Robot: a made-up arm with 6 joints. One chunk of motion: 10 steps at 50 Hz.
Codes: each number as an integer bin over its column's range. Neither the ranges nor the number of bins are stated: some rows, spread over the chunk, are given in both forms.
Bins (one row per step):
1: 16 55 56 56 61 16
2: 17 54 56 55 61 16
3: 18 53 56 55 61 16
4: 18 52 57 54 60 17
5: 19 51 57 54 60 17
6: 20 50 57 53 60 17
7: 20 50 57 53 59 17
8: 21 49 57 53 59 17
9: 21 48 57 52 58 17
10: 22 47 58 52 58 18
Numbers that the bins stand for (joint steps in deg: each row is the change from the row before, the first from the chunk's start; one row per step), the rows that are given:
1: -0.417 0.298 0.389 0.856 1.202 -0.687
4: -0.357 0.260 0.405 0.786 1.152 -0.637
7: -0.297 0.235 0.405 0.751 1.103 -0.637
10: -0.237 0.197 0.421 0.716 1.054 -0.586
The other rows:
2: -0.387 0.286 0.389 0.821 1.202 -0.687
3: -0.357 0.273 0.389 0.821 1.202 -0.687
5: -0.327 0.248 0.405 0.786 1.152 -0.637
6: -0.297 0.235 0.405 0.751 1.152 -0.637
8: -0.267 0.222 0.405 0.751 1.103 -0.637
9: -0.267 0.210 0.405 0.716 1.054 -0.637

